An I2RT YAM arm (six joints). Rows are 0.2 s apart.
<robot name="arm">
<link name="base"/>
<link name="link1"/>
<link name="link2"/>
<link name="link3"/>
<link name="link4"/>
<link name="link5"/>
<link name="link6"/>
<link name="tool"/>
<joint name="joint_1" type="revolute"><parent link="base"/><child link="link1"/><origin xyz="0 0 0.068" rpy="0 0 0"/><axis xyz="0 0 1"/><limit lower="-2.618" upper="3.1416"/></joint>
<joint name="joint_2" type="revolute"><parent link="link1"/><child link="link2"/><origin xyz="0.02 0.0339 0.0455" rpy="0 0 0"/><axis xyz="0 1 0"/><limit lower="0" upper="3.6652"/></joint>
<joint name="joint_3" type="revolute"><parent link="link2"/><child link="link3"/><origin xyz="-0.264 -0.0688 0" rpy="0 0 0"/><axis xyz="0 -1 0"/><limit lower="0" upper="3.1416"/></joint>
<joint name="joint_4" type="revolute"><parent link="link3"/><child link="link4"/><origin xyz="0.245 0.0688 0.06" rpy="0 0 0"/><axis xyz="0 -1 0"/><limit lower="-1.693" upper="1.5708"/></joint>
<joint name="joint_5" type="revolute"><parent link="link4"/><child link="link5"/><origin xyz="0.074 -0.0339 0.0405" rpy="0 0 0"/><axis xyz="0 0 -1"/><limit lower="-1.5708" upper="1.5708"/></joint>
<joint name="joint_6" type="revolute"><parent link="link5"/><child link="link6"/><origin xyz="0.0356 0 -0.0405" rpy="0 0 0"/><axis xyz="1 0 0"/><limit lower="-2.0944" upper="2.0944"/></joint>
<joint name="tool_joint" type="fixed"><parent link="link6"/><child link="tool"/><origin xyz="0 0 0" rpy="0 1.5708 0"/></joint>
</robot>
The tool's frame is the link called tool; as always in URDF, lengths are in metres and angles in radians.
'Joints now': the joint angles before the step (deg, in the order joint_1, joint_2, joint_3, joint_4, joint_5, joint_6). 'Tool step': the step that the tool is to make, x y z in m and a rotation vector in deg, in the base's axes. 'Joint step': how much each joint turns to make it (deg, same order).
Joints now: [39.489 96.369 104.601 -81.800 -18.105 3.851]
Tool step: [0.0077 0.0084 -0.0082 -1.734 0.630 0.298]
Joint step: [0.376 2.658 1.303 -0.293 0.919 -0.185]
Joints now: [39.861 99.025 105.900 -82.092 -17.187 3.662]
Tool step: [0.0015 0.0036 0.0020 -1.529 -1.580 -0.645]
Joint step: [0.567 0.842 1.534 -0.297 2.426 0.630]
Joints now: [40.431 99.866 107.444 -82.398 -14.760 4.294]
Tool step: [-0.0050 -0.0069 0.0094 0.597 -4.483 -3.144]
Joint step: [-0.005 -3.093 -1.787 3.023 3.277 2.325]
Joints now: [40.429 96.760 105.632 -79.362 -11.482 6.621]
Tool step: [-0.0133 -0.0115 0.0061 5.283 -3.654 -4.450]
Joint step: [0.002 -6.645 -6.902 7.422 0.227 4.835]
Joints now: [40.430 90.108 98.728 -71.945 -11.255 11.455]
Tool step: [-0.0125 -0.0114 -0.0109 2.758 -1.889 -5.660]
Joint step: [0.134 -6.305 -9.472 7.391 2.029 5.585]
